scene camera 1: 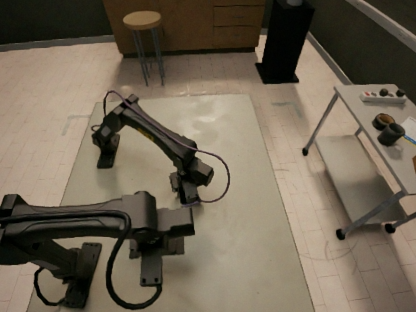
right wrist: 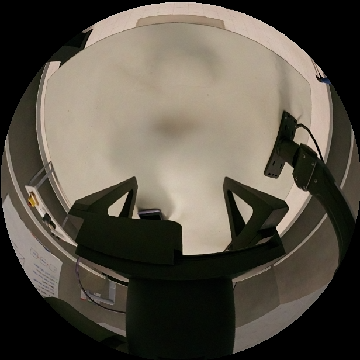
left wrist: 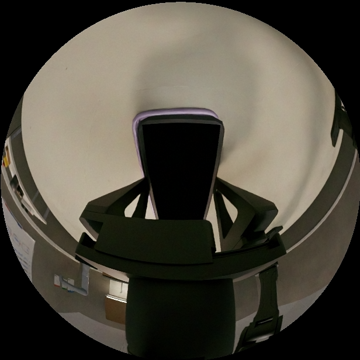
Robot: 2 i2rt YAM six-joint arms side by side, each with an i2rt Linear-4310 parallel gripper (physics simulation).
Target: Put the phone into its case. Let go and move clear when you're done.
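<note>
A dark phone (left wrist: 182, 165) is held between the fingers of my left gripper (left wrist: 180, 181) (scene camera 1: 186, 187), black screen facing the left wrist camera. A lilac case (left wrist: 175, 112) (right wrist: 149, 210) (scene camera 1: 190, 204) is under the phone. In the left wrist view its rim shows past the phone's far edge and along its left side, so the phone is offset to the right over it. The phone hides the case's inside, and the height gap cannot be told. My right gripper (scene camera 1: 156, 246) (right wrist: 180, 181) is wide open and empty, apart from the phone and case.
The pale mat (scene camera 1: 240, 235) lies under both arms. An arm base (right wrist: 281, 145) stands at the right in the right wrist view. In scene camera 1, a wheeled cart (scene camera 1: 350, 107) is at the right, and a stool (scene camera 1: 142, 20) and a black stand (scene camera 1: 287, 42) are at the back.
</note>
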